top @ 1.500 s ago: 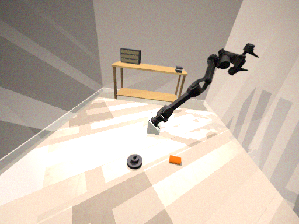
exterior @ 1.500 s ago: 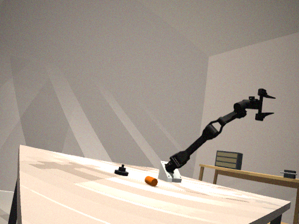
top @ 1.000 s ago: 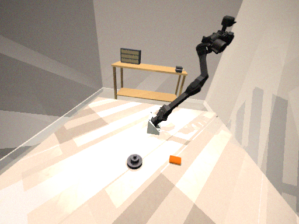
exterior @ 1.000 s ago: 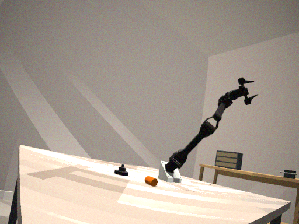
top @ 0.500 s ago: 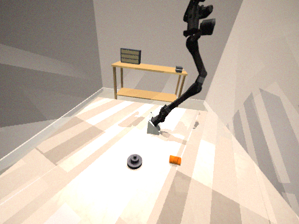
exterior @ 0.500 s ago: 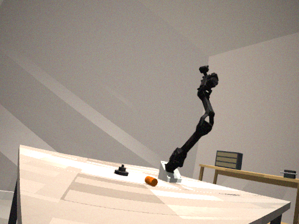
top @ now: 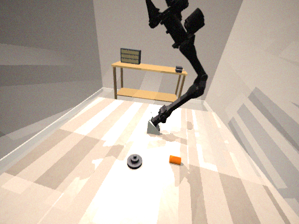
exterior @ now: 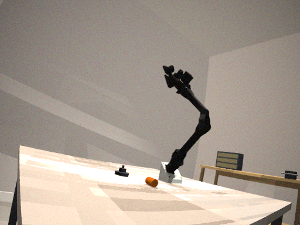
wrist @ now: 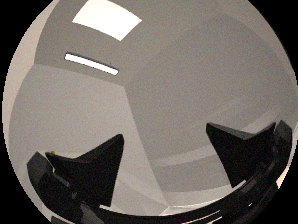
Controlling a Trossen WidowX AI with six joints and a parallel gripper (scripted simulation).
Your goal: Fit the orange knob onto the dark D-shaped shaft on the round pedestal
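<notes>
The orange knob lies 80 mm ahead of my gripper tip, 240 mm to the left of it and 720 mm below it. From my gripper tip the other things lie so: pedestal 160 mm ahead, 20 mm to the left, 710 mm below.
</notes>
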